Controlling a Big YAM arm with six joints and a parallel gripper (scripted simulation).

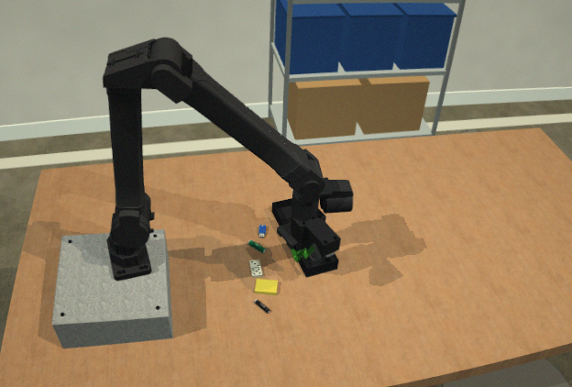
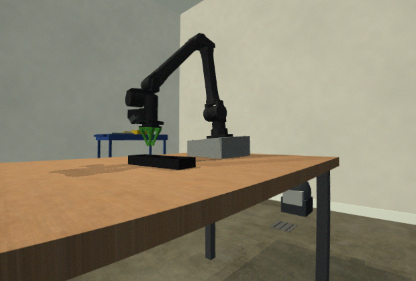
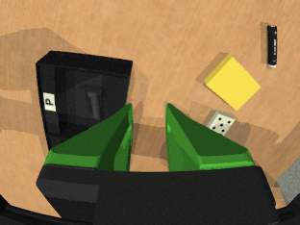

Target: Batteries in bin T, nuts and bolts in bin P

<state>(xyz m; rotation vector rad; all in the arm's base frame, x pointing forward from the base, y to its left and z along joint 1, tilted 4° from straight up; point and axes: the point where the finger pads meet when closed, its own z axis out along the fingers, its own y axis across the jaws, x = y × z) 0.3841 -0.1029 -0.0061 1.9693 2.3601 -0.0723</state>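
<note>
Right now my hand is 120 mm past the black battery, 60 mm to the left of it and 70 mm above it. Also, from my hand: yellow block 90 mm behind, 10 mm to the right, 70 mm below; then dark bolt 50 mm ahead, 30 mm to the left, 60 mm below; then white domino 90 mm behind, 60 mm to the left, 70 mm below.
</note>
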